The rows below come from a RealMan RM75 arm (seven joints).
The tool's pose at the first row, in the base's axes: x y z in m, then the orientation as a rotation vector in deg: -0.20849 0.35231 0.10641 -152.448 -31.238 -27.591
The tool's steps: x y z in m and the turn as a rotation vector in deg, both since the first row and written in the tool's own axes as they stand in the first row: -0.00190 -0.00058 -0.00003 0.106 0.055 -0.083; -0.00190 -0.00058 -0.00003 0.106 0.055 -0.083; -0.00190 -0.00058 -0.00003 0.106 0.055 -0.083; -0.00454 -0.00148 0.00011 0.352 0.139 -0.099; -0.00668 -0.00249 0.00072 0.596 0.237 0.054; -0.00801 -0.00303 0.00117 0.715 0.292 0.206; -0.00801 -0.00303 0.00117 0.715 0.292 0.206; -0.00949 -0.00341 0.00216 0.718 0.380 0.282; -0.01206 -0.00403 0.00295 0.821 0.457 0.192; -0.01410 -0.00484 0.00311 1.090 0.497 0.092; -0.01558 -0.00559 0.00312 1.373 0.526 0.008; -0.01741 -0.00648 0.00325 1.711 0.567 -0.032
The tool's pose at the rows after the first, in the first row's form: -0.21039 0.35222 0.10585 -152.314 -31.345 -27.645; -0.21039 0.35222 0.10585 -152.314 -31.345 -27.645; -0.21039 0.35222 0.10585 -152.314 -31.345 -27.645; -0.21303 0.35225 0.10494 -152.046 -31.366 -27.661; -0.21517 0.35272 0.10386 -151.800 -31.155 -27.648; -0.21644 0.35297 0.10309 -151.689 -30.945 -27.629; -0.21644 0.35297 0.10309 -151.689 -30.945 -27.629; -0.21764 0.35327 0.10176 -151.664 -30.817 -27.720; -0.21994 0.35336 0.10023 -151.523 -30.926 -27.805; -0.22201 0.35350 0.09951 -151.238 -31.076 -27.779; -0.22362 0.35370 0.09914 -150.946 -31.208 -27.729; -0.22556 0.35396 0.09856 -150.604 -31.283 -27.660
